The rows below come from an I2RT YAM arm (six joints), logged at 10 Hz.
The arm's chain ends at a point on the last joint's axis. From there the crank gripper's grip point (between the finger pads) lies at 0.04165 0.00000 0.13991 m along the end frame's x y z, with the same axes.
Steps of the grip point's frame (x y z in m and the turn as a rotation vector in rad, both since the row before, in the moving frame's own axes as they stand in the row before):
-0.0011 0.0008 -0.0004 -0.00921 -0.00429 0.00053
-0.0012 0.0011 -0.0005 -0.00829 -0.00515 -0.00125
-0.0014 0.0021 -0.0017 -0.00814 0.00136 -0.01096
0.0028 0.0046 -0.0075 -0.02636 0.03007 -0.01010
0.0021 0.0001 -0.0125 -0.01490 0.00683 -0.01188
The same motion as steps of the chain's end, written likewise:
-0.0005 -0.0005 -0.0006 -0.00921 -0.00429 0.00053
-0.0005 0.0000 -0.0007 -0.00829 -0.00515 -0.00125
-0.0016 0.0014 -0.0016 -0.00814 0.00136 -0.01096
-0.0014 0.0014 -0.0061 -0.02636 0.03007 -0.01010
0.0011 -0.0015 -0.0122 -0.01490 0.00683 -0.01188

